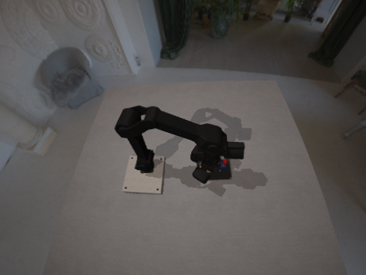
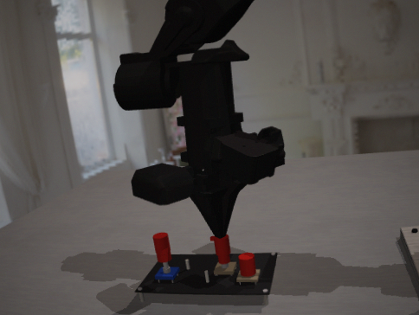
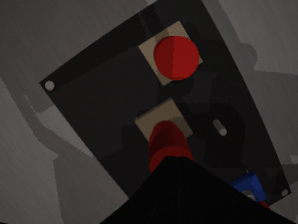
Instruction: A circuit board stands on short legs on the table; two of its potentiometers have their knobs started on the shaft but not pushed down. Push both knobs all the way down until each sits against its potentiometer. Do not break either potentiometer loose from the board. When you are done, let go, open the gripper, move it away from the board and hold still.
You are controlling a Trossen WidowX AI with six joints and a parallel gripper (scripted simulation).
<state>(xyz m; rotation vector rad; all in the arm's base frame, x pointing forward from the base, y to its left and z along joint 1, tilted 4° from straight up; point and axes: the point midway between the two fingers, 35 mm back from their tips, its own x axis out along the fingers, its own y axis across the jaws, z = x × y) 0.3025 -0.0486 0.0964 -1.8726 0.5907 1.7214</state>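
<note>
My gripper tip is 2 cm above the tan potentiometer. The rest, counted from my gripper tip: blue potentiometer (7 cm ahead, 2 cm to the left, 2 cm below).
</note>
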